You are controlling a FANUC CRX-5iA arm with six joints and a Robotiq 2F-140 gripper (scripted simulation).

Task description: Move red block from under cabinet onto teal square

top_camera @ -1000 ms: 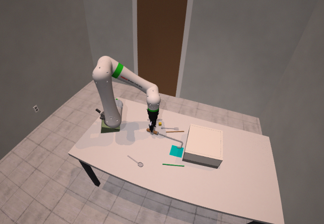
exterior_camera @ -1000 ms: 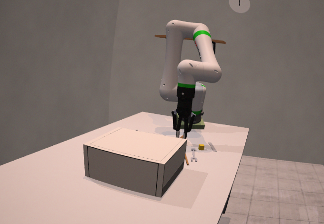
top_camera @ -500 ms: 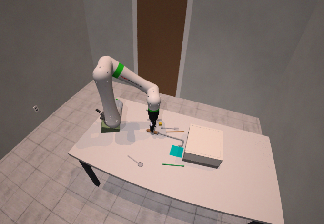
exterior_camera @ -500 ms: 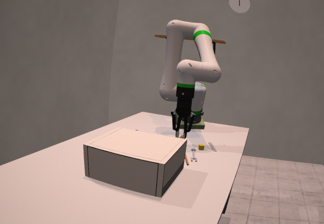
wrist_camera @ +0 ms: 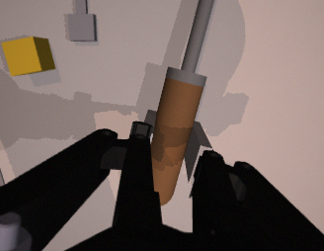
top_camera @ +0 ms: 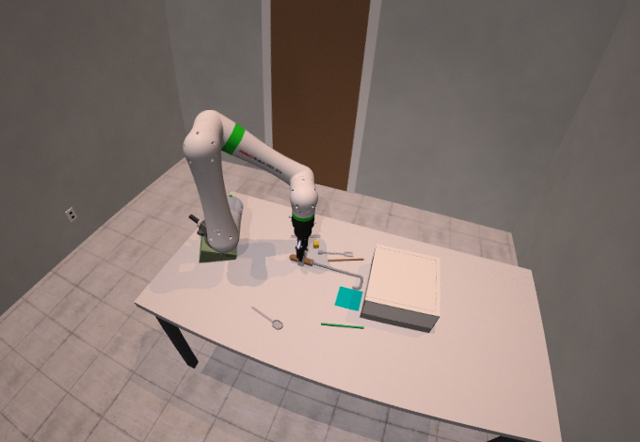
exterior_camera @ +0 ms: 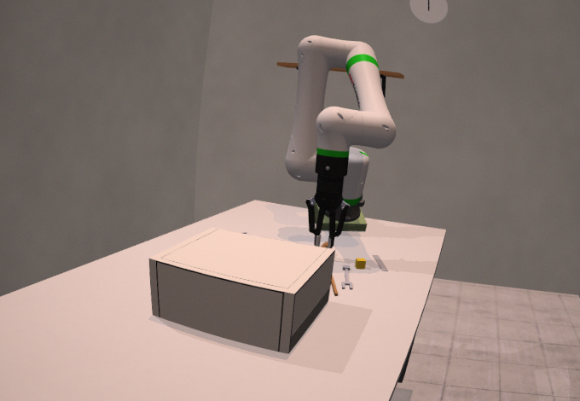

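Now: the teal square 27 cm ahead of my hand, 8 cm to the right of it and 4 cm below it. Also, from my hand: yellow cube: 1 cm ahead, 13 cm to the left, 3 cm below; then hook tool: 13 cm ahead, 1 cm to the right, 2 cm below; then grey wrench: 11 cm ahead, 13 cm to the left, 3 cm below.
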